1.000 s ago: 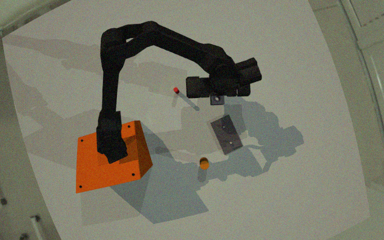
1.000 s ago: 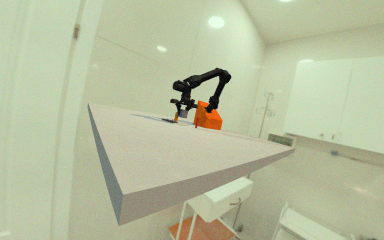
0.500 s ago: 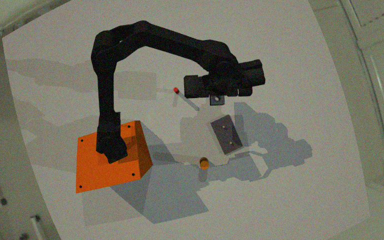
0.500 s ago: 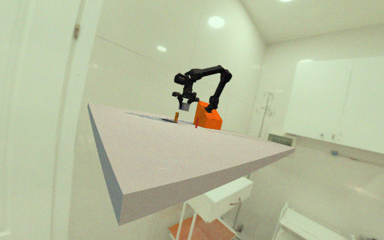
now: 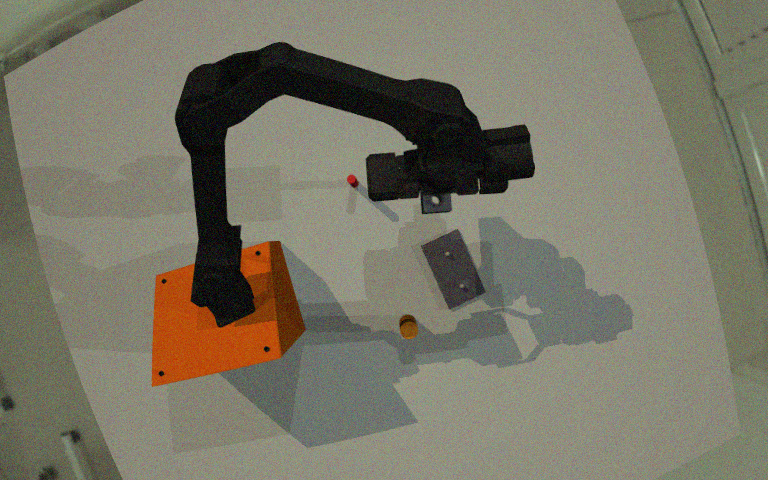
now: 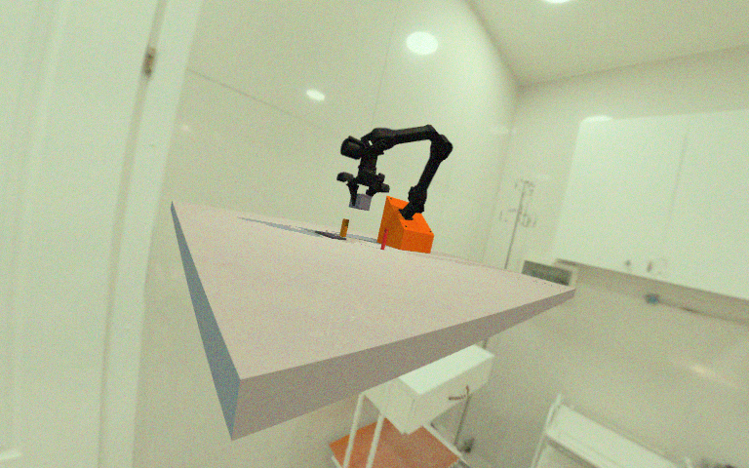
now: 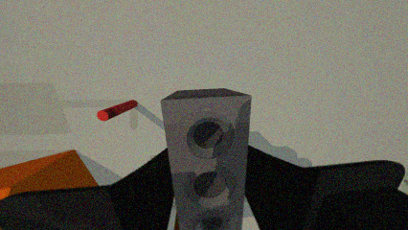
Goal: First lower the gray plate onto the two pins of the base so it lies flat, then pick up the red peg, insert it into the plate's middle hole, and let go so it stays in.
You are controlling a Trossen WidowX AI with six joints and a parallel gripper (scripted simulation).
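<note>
Now: the gray slab 15 cm to the right of my gripper tip, 13 cm below it and 2 cm behind it. The rest, counted from my gripper tip: plate (3 cm above); red peg (11 cm behind, 10 cm below, 6 cm to the left); orange cylinder (20 cm to the right, 13 cm behind, 10 cm below).
</note>
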